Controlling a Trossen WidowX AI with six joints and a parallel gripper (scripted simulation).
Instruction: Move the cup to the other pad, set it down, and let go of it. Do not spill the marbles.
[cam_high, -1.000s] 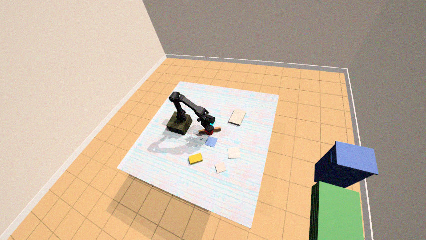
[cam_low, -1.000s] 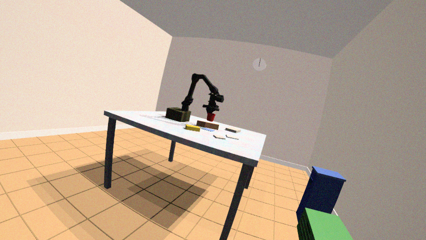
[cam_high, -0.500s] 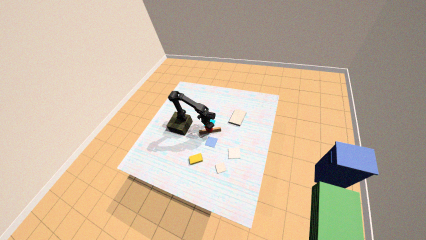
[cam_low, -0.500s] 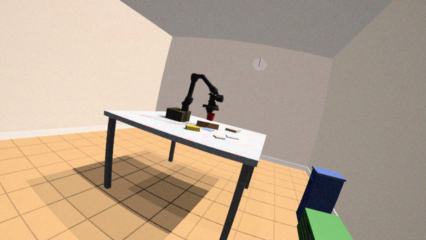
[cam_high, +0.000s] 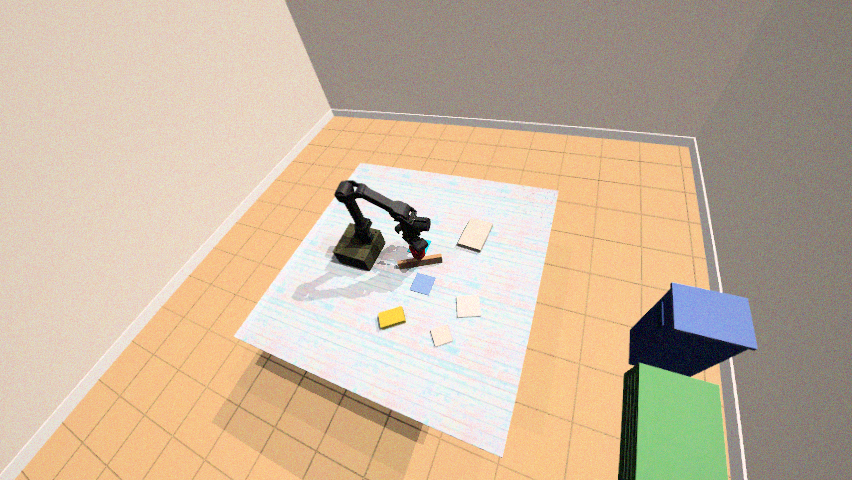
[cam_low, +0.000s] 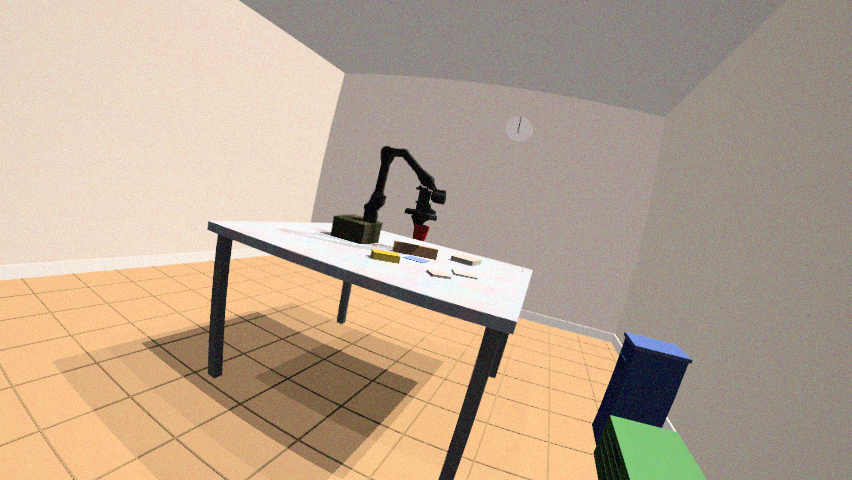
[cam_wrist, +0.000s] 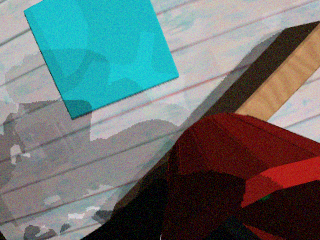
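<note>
The cyan pad is 20 mm behind my gripper tip, 80 mm to the left of it and 120 mm below it. Round my gripper tip: light blue pad (60 mm ahead, 130 mm to the right, 120 mm below); then brown bar (20 mm ahead, 20 mm to the right, 100 mm below); then red cup (20 mm ahead, 20 mm to the right).
</note>
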